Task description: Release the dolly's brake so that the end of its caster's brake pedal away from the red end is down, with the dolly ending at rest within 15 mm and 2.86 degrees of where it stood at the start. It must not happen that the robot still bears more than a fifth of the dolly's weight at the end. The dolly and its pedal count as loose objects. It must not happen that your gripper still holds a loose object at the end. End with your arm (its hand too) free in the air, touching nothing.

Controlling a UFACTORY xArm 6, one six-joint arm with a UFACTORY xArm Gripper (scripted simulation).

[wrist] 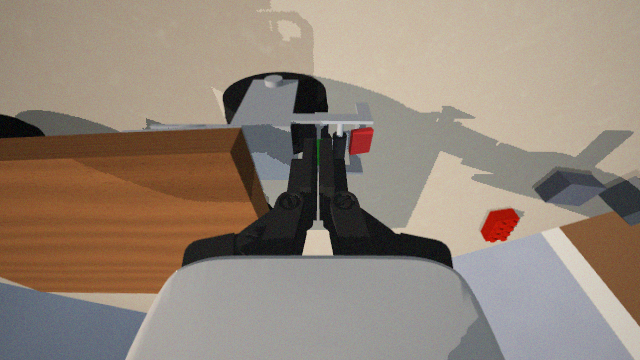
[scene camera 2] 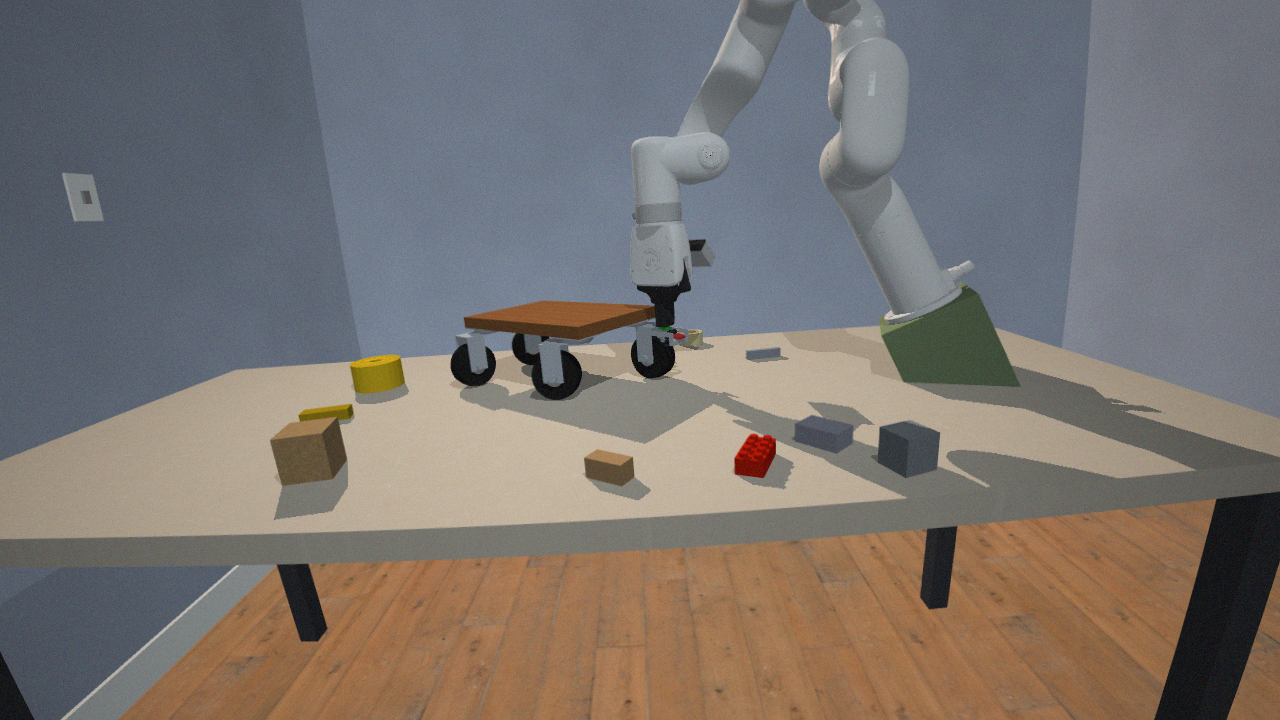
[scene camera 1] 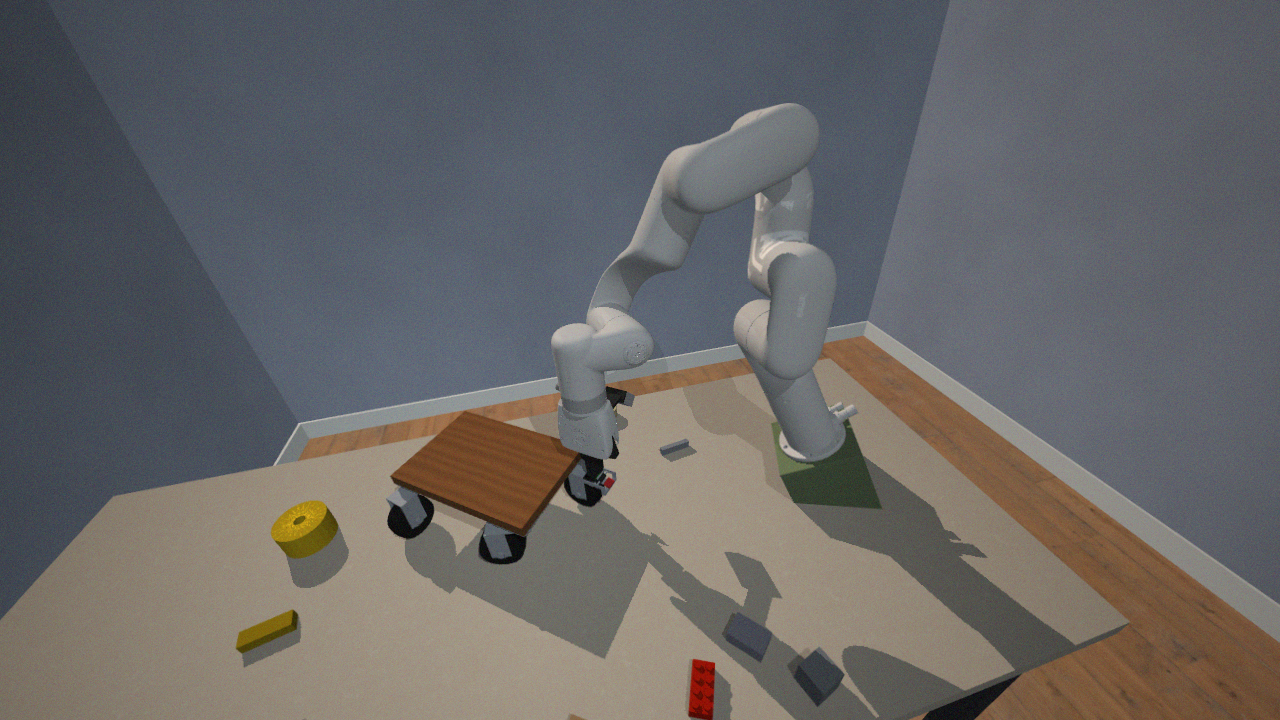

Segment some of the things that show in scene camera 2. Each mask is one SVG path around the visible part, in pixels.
The gripper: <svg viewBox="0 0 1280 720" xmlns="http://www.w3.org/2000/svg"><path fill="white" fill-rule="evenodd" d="M682 221L636 224L637 227L632 229L630 248L631 279L637 285L637 290L647 293L651 302L655 305L657 327L674 325L674 302L677 301L677 297L681 293L691 290L692 267L711 267L716 257L705 239L688 240L685 223L682 224Z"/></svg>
A yellow cylinder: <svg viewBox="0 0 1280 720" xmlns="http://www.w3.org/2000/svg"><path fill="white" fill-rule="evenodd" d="M400 356L382 355L351 363L350 368L355 392L376 393L403 385L405 380Z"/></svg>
A red brick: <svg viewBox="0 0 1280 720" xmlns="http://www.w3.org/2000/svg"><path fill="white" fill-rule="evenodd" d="M751 434L734 458L735 475L764 478L776 454L776 439L770 435L758 437L757 434Z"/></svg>
